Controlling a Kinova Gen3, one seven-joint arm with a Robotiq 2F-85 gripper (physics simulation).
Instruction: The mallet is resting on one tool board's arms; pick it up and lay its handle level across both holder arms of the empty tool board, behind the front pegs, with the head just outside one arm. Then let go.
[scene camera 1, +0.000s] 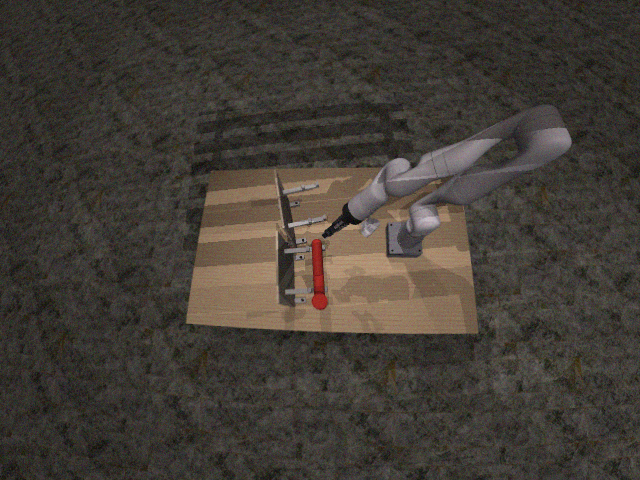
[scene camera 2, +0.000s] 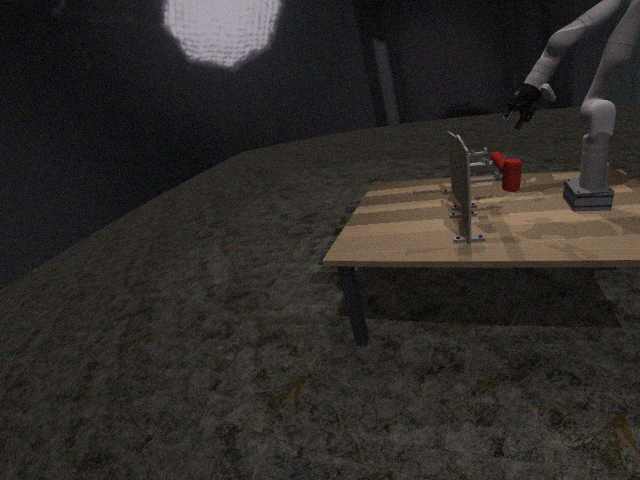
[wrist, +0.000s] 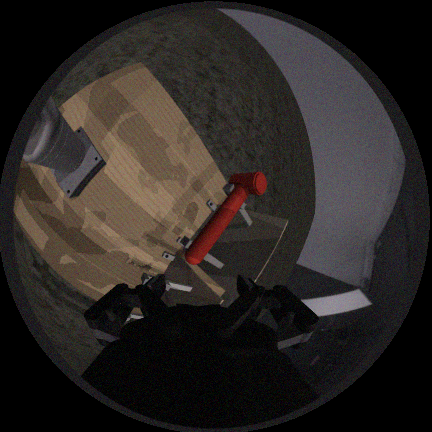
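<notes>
The red mallet lies with its handle across both holder arms of the nearer tool board. Its head is just outside the arm at the lower end in scene view 1. The empty tool board stands beside it, farther up in that view, with two bare holder arms. My gripper is open and empty. It hangs above the boards, near the handle's free end, apart from the mallet.
Both boards stand upright on the wooden table on small feet, their edges close together. The robot's base is bolted to the table on the side that the holder arms point toward.
</notes>
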